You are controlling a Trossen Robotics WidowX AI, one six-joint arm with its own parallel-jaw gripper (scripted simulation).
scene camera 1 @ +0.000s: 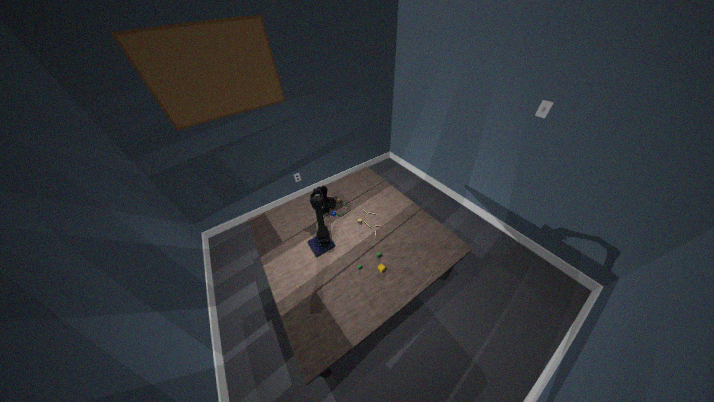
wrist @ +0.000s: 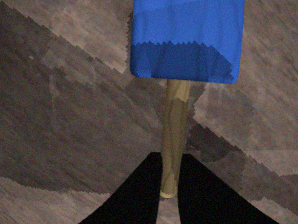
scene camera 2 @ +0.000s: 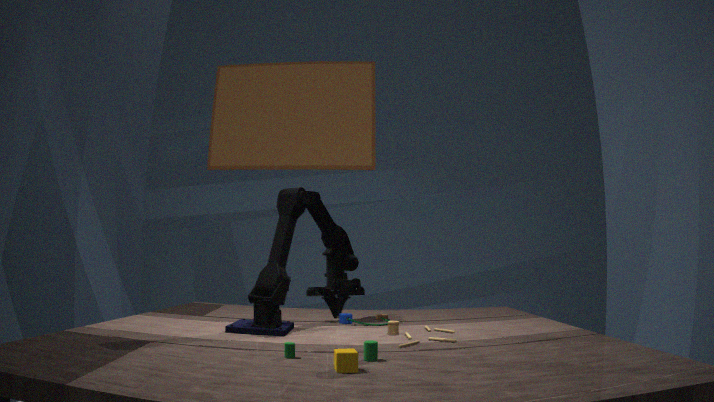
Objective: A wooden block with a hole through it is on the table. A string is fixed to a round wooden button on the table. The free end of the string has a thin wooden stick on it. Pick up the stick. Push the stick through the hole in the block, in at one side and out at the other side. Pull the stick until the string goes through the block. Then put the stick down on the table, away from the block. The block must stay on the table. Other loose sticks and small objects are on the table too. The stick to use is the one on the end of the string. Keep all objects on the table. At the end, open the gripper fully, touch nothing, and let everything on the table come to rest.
Labels:
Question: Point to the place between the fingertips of my gripper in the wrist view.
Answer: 169, 162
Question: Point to a thin wooden stick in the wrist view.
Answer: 177, 91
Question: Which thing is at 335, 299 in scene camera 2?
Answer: My gripper.

